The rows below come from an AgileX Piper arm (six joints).
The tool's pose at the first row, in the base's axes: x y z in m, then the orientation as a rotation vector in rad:
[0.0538, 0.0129, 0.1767, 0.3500, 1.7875, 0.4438]
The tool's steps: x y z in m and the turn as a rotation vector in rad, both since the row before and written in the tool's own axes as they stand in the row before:
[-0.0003, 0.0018, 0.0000, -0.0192, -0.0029, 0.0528]
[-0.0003, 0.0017, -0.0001, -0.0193, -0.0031, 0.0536]
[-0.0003, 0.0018, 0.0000, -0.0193, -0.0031, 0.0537]
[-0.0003, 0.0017, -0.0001, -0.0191, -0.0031, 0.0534]
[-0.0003, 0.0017, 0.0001, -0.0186, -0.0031, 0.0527]
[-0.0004, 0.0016, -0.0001, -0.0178, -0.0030, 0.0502]
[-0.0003, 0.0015, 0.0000, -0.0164, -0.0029, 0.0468]
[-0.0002, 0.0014, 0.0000, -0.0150, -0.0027, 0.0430]
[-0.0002, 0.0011, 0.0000, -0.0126, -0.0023, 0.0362]
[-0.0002, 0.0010, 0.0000, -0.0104, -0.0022, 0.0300]
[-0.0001, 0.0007, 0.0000, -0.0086, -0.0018, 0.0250]
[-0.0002, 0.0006, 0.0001, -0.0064, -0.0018, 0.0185]
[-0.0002, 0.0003, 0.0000, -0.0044, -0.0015, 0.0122]
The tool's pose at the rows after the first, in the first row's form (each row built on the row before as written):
[0.0539, 0.0144, 0.1778, 0.3849, 1.7733, 0.4972]
[0.0539, 0.0157, 0.1790, 0.4203, 1.7577, 0.5510]
[0.0540, 0.0170, 0.1803, 0.4557, 1.7409, 0.6047]
[0.0540, 0.0181, 0.1816, 0.4908, 1.7231, 0.6578]
[0.0541, 0.0192, 0.1829, 0.5254, 1.7045, 0.7098]
[0.0541, 0.0201, 0.1843, 0.5582, 1.6857, 0.7592]
[0.0541, 0.0209, 0.1856, 0.5888, 1.6673, 0.8048]
[0.0541, 0.0216, 0.1868, 0.6168, 1.6496, 0.8465]
[0.0541, 0.0221, 0.1878, 0.6403, 1.6341, 0.8814]
[0.0541, 0.0225, 0.1887, 0.6599, 1.6207, 0.9101]
[0.0541, 0.0228, 0.1893, 0.6762, 1.6093, 0.9339]
[0.0542, 0.0230, 0.1899, 0.6884, 1.6003, 0.9513]
[0.0542, 0.0230, 0.1903, 0.6964, 1.5939, 0.9627]

